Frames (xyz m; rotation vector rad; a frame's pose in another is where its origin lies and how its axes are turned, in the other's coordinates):
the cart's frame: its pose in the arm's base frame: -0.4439 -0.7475 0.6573 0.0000 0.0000 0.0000
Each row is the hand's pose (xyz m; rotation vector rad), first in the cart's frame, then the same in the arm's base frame.
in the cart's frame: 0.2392 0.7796 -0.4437 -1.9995 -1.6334 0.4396
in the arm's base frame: -0.2047 0.0321 0.2136 -1.9995 -1.6334 0.4396
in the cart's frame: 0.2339 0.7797 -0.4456 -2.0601 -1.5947 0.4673
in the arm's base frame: -0.2100 0.0322 0.2117 -2.0601 -1.5947 0.4673
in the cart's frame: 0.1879 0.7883 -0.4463 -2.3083 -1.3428 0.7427
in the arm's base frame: -0.2560 0.0408 0.2110 -2.3083 -1.3428 0.7427
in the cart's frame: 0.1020 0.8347 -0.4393 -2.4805 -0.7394 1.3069
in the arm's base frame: -0.3419 0.0872 0.2180 -2.4805 -0.7394 1.3069
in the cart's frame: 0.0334 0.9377 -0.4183 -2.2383 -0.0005 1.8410
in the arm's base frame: -0.4105 0.1902 0.2390 -2.2383 -0.0005 1.8410
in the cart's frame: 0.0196 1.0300 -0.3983 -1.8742 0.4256 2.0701
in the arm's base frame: -0.4243 0.2825 0.2590 -1.8742 0.4256 2.0701
